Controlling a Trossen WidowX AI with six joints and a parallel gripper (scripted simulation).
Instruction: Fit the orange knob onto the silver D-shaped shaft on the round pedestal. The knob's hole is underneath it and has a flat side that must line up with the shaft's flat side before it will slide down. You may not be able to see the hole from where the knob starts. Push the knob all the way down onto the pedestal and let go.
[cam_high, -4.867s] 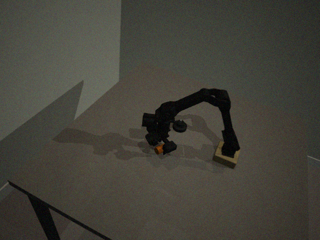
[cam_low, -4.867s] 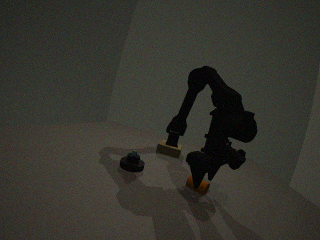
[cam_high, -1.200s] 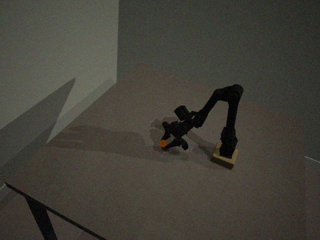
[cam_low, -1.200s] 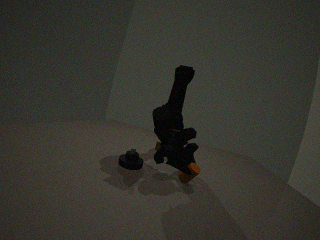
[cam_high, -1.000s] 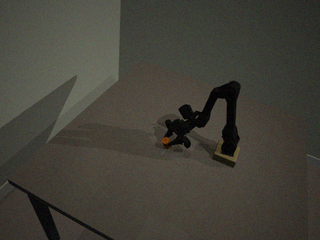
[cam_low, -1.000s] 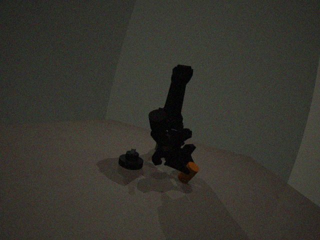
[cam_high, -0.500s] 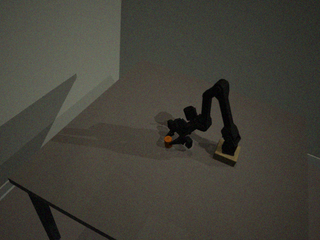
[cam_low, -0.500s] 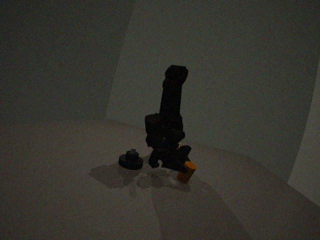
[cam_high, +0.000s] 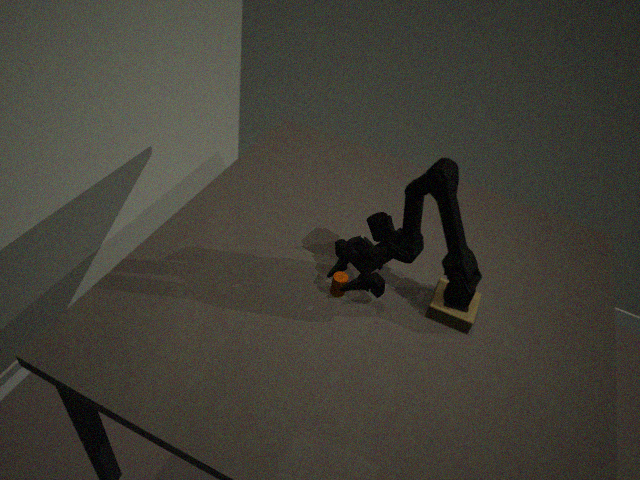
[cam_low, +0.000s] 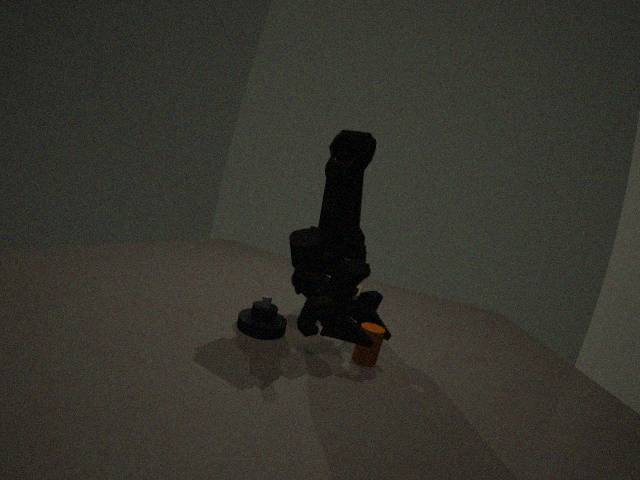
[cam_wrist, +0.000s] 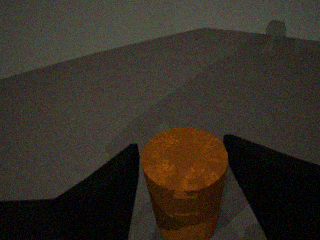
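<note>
Now: gripper tip 2 cm to the left of the orange knob and 1 cm past it. From my gripper tip the other things lie so: round black pedestal 20 cm to the right, 4 cm behind, 1 cm below.
</note>
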